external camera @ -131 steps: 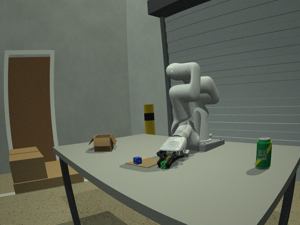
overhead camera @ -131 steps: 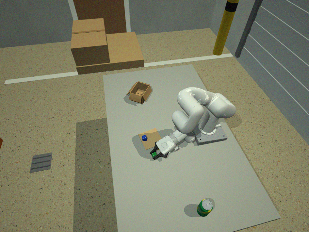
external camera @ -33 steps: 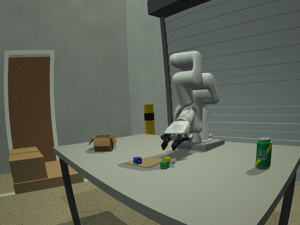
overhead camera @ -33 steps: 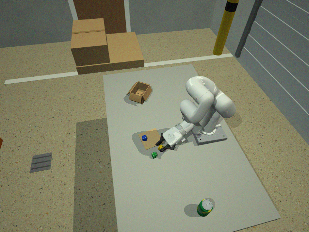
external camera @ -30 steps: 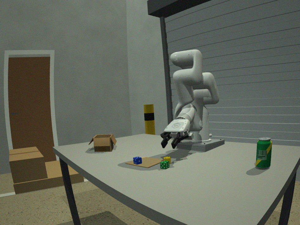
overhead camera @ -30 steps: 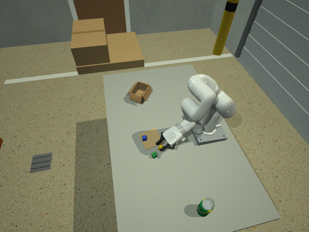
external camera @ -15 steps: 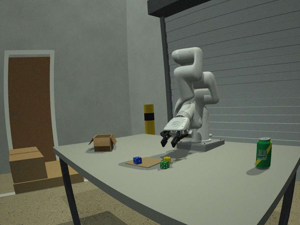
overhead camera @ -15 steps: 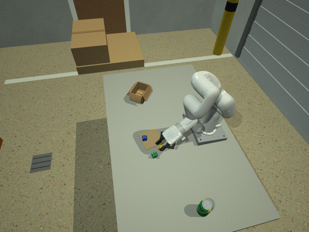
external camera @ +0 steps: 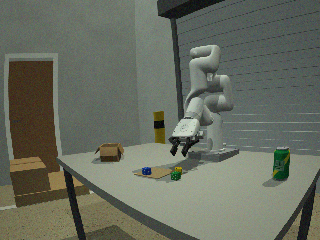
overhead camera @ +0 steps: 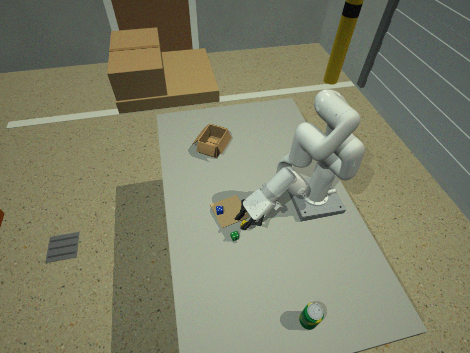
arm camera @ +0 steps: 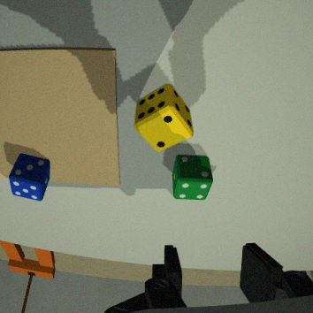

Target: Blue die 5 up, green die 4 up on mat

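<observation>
The green die lies 10 cm below my hand, 3 cm ahead of it and 1 cm to the left of it. Also, from my hand: yellow die: 10 cm below, 4 cm to the right, 3 cm behind; cardboard mat: 13 cm to the right, 11 cm below, 2 cm ahead; blue die: 14 cm to the right, 10 cm below, 7 cm ahead.
</observation>
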